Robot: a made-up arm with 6 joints. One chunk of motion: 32 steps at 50 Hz.
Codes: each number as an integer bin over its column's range. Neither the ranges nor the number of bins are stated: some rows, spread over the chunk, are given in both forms.
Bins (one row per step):
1: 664 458 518 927 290 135
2: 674 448 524 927 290 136
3: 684 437 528 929 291 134
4: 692 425 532 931 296 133
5: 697 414 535 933 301 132
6: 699 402 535 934 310 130
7: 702 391 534 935 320 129
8: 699 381 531 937 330 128
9: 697 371 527 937 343 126
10: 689 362 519 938 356 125
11: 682 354 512 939 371 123
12: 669 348 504 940 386 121
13: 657 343 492 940 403 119
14: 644 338 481 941 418 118
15: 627 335 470 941 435 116
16: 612 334 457 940 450 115
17: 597 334 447 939 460 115
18: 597 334 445 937 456 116
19: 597 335 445 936 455 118
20: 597 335 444 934 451 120
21: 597 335 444 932 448 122
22: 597 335 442 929 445 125
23: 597 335 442 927 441 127
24: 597 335 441 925 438 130
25: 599 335 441 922 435 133
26: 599 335 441 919 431 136
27: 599 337 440 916 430 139
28: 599 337 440 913 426 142
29: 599 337 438 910 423 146
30: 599 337 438 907 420 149
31: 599 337 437 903 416 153
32: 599 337 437 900 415 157
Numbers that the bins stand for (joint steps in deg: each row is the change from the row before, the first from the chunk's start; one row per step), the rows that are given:
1: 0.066 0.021 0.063 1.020 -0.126 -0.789
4: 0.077 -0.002 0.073 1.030 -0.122 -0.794
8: 0.080 -0.033 0.072 1.045 -0.102 -0.805
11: 0.073 -0.052 0.059 1.050 -0.077 -0.817
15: 0.051 -0.065 0.029 1.055 -0.039 -0.833
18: 0.039 -0.066 0.012 1.045 -0.026 -0.833
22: 0.039 -0.065 0.010 1.025 -0.033 -0.812
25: 0.040 -0.065 0.009 1.007 -0.039 -0.794
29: 0.040 -0.064 0.007 0.977 -0.046 -0.764
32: 0.040 -0.064 0.006 0.952 -0.051 -0.739
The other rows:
2: 0.070 0.014 0.067 1.020 -0.126 -0.787
3: 0.074 0.006 0.070 1.025 -0.125 -0.791
5: 0.079 -0.010 0.075 1.035 -0.119 -0.796
6: 0.080 -0.018 0.075 1.037 -0.114 -0.801
7: 0.081 -0.026 0.074 1.040 -0.108 -0.803
9: 0.079 -0.040 0.069 1.045 -0.094 -0.810
10: 0.076 -0.046 0.064 1.047 -0.086 -0.812
12: 0.068 -0.056 0.053 1.052 -0.068 -0.821
13: 0.063 -0.060 0.045 1.052 -0.058 -0.826
14: 0.058 -0.063 0.037 1.055 -0.049 -0.828
16: 0.045 -0.066 0.020 1.052 -0.030 -0.835
17: 0.039 -0.066 0.013 1.050 -0.024 -0.835
19: 0.039 -0.065 0.012 1.042 -0.027 -0.828
20: 0.039 -0.065 0.011 1.037 -0.029 -0.824
21: 0.039 -0.065 0.011 1.032 -0.031 -0.819
23: 0.039 -0.065 0.010 1.020 -0.035 -0.808
24: 0.039 -0.065 0.009 1.015 -0.037 -0.801
26: 0.040 -0.065 0.009 1.000 -0.041 -0.787
27: 0.040 -0.064 0.008 0.992 -0.042 -0.780
28: 0.040 -0.064 0.008 0.985 -0.044 -0.773
30: 0.040 -0.064 0.007 0.970 -0.048 -0.757
31: 0.040 -0.064 0.006 0.960 -0.050 -0.748

